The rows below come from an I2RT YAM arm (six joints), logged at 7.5 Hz.
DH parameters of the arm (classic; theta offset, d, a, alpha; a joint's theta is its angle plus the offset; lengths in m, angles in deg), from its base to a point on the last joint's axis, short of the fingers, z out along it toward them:
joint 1: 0 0.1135 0.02 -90
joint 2: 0 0 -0.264 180
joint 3: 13.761 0 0.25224 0
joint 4: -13.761 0 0.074 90
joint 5: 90 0 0 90
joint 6: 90 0.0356 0 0
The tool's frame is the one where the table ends.
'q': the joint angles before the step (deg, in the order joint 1, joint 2, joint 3, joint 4, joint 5, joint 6). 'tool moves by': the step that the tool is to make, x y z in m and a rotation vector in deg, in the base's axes. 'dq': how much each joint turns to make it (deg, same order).
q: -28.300, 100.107, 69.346, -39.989, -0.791, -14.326
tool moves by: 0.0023, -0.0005, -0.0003, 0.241, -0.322, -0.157
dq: 0.080, 0.434, 0.420, 0.188, -0.266, 0.345
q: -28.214, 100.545, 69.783, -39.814, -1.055, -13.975
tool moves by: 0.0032, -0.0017, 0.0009, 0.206, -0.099, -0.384
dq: -0.007, 0.701, 1.059, -0.360, -0.090, 0.432
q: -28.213, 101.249, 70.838, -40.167, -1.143, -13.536
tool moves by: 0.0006, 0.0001, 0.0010, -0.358, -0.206, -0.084
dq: 0.088, -0.080, 0.087, 0.185, 0.263, 0.088
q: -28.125, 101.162, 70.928, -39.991, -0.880, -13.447
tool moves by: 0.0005, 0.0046, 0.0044, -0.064, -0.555, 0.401
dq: 0.697, -0.798, -0.002, -0.270, -0.088, 0.347
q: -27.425, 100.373, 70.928, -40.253, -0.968, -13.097
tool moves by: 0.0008, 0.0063, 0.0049, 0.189, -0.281, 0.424
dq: 0.978, -0.787, 0.190, -0.802, -0.084, 0.622
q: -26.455, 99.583, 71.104, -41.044, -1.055, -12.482
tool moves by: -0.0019, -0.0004, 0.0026, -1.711, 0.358, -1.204
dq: 0.007, -0.614, -0.181, 0.009, 2.010, 0.535
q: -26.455, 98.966, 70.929, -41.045, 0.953, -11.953
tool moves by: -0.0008, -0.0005, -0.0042, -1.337, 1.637, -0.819
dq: 0.085, 0.432, -0.352, -0.094, 2.120, 0.174
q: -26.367, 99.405, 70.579, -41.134, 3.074, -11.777
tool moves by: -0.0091, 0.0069, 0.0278, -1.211, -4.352, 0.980
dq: 0.256, -5.236, -0.173, -0.608, -1.049, -0.353
